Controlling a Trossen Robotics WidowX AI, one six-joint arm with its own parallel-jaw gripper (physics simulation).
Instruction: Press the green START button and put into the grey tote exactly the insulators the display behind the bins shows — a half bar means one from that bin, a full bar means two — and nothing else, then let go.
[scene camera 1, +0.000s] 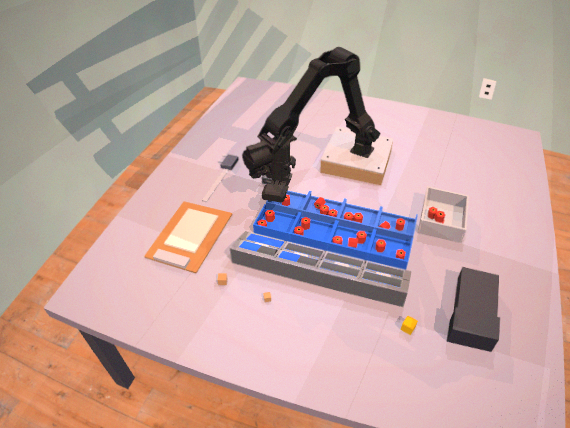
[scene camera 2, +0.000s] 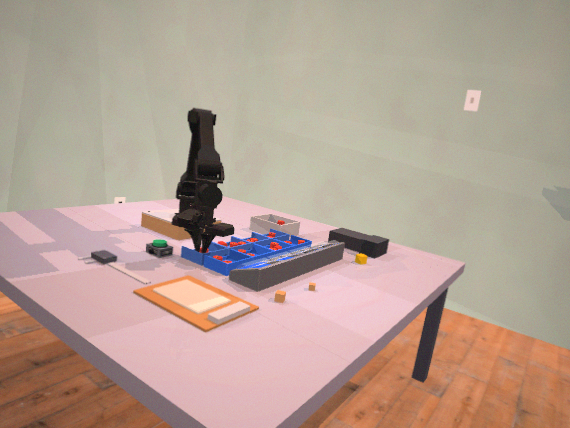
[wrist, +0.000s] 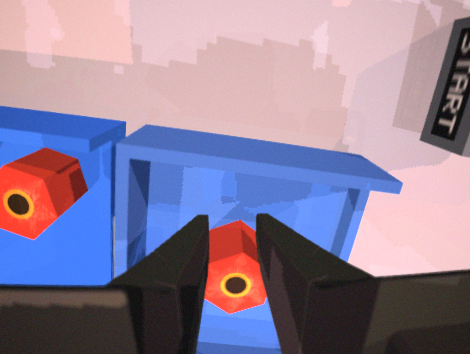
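Observation:
My gripper (scene camera 2: 202, 249) (wrist: 232, 225) is shut on a red insulator (wrist: 235, 270) in the back-row end bin nearest the START button. The insulator's sides meet both fingers. Other red insulators (scene camera 1: 305, 223) (wrist: 37, 192) lie in the blue bins (scene camera 1: 317, 241) (scene camera 2: 192, 255) (wrist: 250, 150). The display (scene camera 1: 320, 278) (scene camera 2: 301, 265) shows a full blue bar above a half bar in its left panel and a lower half bar in the second; the other two panels look dark. The grey tote (scene camera 1: 442, 232) (scene camera 2: 265, 226) holds two insulators (scene camera 1: 436, 214). The green START button (scene camera 2: 160, 243) is hidden in scene camera 1.
A black box (scene camera 1: 475, 310) (scene camera 2: 357, 242) stands right of the display. An orange board (scene camera 1: 212, 240) (scene camera 2: 170, 300) lies left of the bins. A yellow cube (scene camera 1: 409, 325) (scene camera 2: 361, 259) and two small orange cubes lie in front. The arm's base block (scene camera 1: 352, 172) stands behind the bins.

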